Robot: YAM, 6 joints.
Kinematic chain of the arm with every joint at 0, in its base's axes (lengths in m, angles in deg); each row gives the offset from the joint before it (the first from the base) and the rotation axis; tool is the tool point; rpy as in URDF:
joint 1: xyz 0 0 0.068 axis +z
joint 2: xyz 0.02 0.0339 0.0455 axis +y
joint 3: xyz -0.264 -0.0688 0 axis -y
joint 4: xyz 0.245 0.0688 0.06 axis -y
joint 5: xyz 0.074 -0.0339 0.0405 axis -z
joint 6: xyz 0.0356 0 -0.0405 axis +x
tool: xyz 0 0 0 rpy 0 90 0
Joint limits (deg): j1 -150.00..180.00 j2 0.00..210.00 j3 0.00..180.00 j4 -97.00..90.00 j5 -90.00..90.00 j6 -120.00..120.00
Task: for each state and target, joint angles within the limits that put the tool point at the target. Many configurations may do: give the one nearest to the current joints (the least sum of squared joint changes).
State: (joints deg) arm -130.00 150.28 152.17 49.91 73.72 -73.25
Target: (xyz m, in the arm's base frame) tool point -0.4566 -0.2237 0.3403
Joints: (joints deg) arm -149.88 134.78 117.25 66.02 88.77 -73.25
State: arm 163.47 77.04 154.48 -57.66 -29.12 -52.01
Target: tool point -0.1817 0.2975 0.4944
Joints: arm 119.00 103.28 134.97 -63.28 -24.34 -52.01
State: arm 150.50 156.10 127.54 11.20 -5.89 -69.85
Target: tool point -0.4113 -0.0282 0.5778
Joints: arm 180.00 122.01 151.03 17.23 -52.39 -69.85
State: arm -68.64 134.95 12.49 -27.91 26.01 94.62
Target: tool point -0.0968 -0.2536 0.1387
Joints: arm -106.75 92.32 45.05 -26.07 33.44 94.62
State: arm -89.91 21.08 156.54 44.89 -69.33 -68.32
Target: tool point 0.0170 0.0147 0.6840
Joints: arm -77.57 62.05 116.19 36.92 -33.72 -68.32
